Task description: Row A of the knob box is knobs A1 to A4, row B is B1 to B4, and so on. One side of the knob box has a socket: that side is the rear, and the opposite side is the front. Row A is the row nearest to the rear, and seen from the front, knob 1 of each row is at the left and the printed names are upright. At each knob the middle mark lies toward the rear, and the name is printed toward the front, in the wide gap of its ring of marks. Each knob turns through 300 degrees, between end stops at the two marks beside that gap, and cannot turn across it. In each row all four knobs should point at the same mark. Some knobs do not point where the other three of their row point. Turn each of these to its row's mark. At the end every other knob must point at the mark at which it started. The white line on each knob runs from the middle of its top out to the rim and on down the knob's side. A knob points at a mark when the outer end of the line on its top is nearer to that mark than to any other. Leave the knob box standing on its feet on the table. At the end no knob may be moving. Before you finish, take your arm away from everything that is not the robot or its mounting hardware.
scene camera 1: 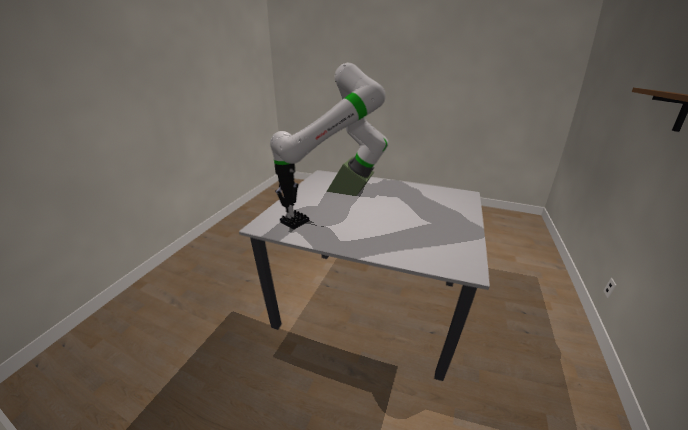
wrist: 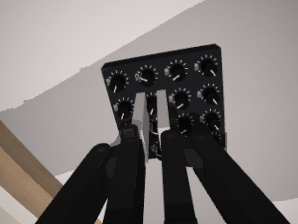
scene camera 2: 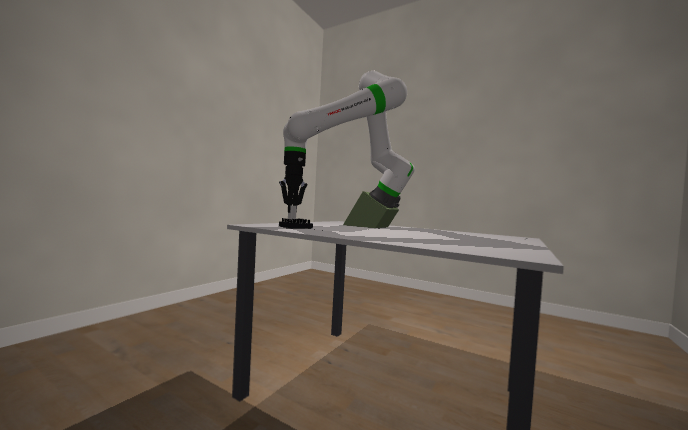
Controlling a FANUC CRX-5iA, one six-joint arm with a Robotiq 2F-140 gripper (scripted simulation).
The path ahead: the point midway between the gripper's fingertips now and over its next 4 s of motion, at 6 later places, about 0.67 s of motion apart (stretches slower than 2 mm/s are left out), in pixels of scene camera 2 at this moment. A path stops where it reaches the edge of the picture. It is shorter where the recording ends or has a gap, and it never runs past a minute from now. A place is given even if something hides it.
The gripper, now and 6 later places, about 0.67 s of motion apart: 291, 220; 292, 214; 292, 211; 292, 210; 292, 208; 292, 207; 292, 208
